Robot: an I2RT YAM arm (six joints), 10 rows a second.
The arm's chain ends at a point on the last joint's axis. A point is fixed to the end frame.
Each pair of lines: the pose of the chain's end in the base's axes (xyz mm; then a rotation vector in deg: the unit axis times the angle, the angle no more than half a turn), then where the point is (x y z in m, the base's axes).
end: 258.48 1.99 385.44 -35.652 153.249 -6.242
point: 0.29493 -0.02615 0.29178
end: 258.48 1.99 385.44 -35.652 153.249 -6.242
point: 0.29493 -0.02615 0.29178
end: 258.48 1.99 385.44 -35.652 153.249 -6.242
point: 0.29493 -0.02615 0.29178
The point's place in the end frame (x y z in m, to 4 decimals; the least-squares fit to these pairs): 0.0156 -0.0251 0.1001
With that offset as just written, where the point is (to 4 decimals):
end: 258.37 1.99 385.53 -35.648 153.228 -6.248
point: 0.2949 -0.0262 0.2919
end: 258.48 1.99 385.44 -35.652 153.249 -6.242
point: 0.2949 -0.0262 0.2918
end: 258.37 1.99 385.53 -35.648 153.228 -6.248
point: 0.2949 -0.0262 0.2919
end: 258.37 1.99 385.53 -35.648 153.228 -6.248
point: 0.2949 -0.0262 0.2919
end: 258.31 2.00 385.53 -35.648 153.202 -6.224
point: 0.2948 -0.0261 0.2919
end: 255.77 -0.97 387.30 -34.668 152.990 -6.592
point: 0.2927 -0.0296 0.2940
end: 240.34 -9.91 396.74 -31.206 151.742 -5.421
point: 0.2792 -0.0371 0.3038
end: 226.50 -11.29 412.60 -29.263 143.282 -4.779
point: 0.2788 -0.0351 0.3255
